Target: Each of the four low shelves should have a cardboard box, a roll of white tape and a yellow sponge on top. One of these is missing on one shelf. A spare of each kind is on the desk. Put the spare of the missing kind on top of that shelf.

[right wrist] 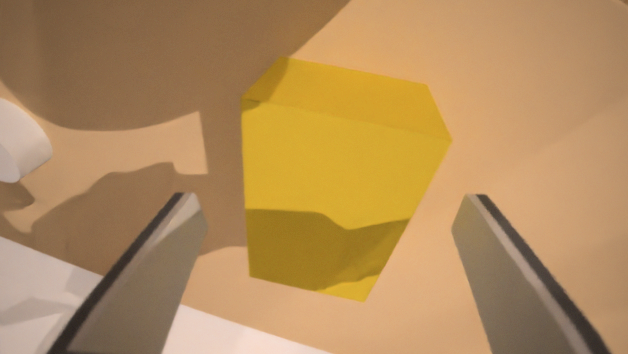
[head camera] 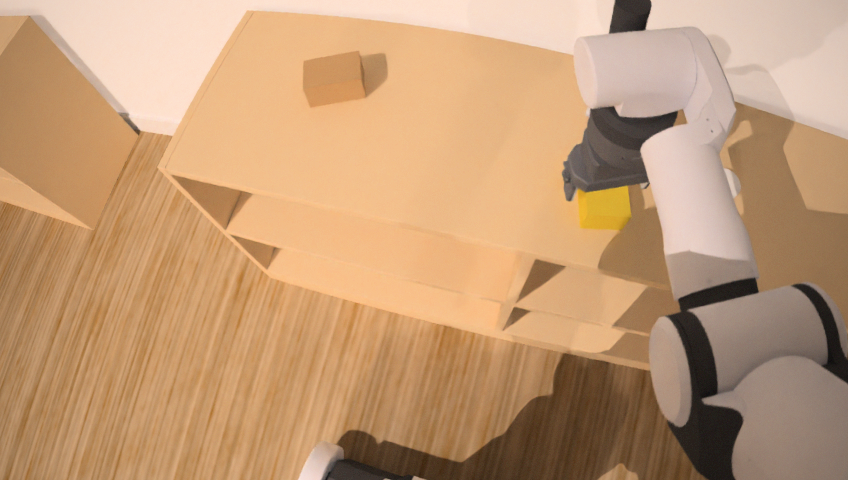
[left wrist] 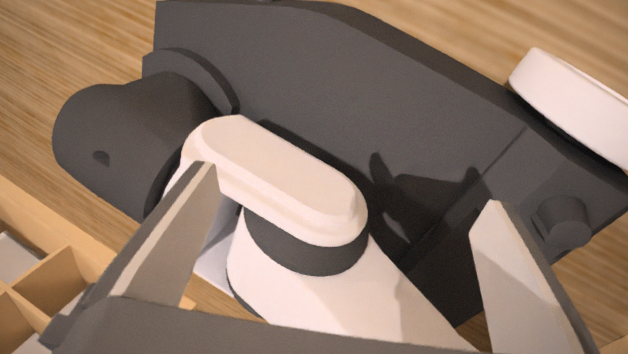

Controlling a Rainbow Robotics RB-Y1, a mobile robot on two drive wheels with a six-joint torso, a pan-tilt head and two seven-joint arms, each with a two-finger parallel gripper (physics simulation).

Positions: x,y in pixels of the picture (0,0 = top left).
Scene:
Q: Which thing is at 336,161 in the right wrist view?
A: A yellow sponge.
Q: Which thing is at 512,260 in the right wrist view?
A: My right gripper.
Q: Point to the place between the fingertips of my right gripper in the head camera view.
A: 606,188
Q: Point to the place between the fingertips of my left gripper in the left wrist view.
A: At 347,199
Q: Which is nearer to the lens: the yellow sponge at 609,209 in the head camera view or the brown cardboard box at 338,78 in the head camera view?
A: The yellow sponge.

